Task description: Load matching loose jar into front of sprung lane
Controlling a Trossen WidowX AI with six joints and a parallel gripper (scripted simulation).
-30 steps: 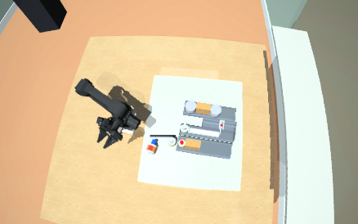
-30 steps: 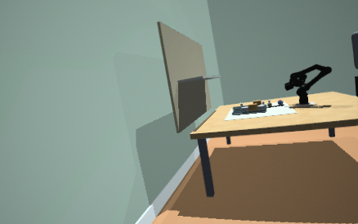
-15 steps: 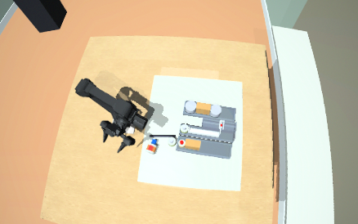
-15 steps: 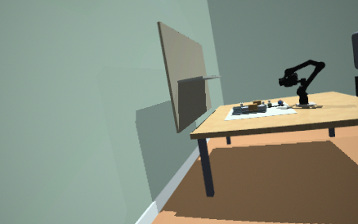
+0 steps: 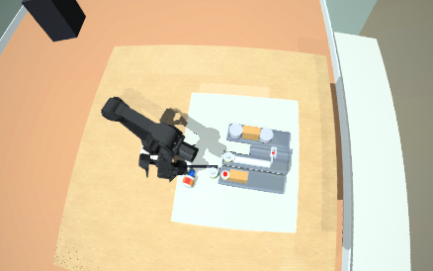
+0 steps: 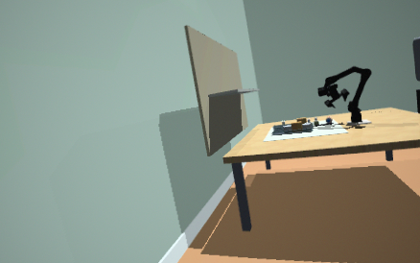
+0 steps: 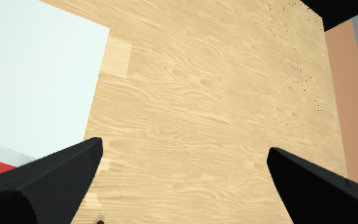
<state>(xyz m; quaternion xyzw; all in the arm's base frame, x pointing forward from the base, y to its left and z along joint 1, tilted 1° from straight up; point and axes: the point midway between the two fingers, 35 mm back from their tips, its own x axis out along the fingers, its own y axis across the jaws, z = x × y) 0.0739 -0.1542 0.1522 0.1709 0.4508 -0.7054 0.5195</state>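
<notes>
Now: gripper tip 160 mm short of the thin dark rod, 130 mm above it and 90 mm to the right of it. Also, from my gripper tip: grey lane rack 430 mm ahead, 120 mm to the left, 120 mm below.
</notes>
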